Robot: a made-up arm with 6 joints.
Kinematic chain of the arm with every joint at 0, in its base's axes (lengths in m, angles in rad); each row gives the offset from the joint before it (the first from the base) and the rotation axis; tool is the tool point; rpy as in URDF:
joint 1: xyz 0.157 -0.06 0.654 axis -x
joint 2: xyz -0.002 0 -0.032 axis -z
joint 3: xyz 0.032 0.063 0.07 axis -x
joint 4: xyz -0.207 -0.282 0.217 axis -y
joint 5: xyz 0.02 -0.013 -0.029 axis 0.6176 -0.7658 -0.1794
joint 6: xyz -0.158 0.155 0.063 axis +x
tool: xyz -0.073 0.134 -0.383 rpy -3.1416 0 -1.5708
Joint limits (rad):
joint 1: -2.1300..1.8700
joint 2: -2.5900..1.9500
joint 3: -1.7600..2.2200
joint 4: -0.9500..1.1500
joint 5: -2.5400..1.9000
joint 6: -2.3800..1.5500
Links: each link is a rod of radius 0.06 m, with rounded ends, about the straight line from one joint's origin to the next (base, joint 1, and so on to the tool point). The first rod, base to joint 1, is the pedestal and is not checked.
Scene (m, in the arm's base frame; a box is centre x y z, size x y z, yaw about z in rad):
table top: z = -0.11
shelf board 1: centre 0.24 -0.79 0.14 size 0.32 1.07 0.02 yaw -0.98
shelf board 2: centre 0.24 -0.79 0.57 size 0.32 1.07 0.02 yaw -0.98
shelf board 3: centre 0.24 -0.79 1 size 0.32 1.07 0.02 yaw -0.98
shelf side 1: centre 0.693 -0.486 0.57 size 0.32 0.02 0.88 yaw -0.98
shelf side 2: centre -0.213 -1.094 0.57 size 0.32 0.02 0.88 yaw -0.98
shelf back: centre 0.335 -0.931 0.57 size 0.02 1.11 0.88 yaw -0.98
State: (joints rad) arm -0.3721 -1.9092 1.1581 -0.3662 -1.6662 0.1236
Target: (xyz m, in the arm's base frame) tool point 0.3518 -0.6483 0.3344
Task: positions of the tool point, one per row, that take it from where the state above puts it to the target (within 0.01 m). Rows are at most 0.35 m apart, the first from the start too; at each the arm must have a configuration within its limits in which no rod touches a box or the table.
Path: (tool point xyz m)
1: -0.1342 -0.8187 0.7874
2: -0.2857 -0.7297 0.7685
3: -0.4112 -0.6059 0.7628
4: -0.1612 -0.6843 0.5588
5: 0.0665 -0.5948 0.4074
6: 0.1964 -0.4166 0.3344
7: 0.2892 -0.5341 0.3284
8: 0.3518 -0.6483 0.3344

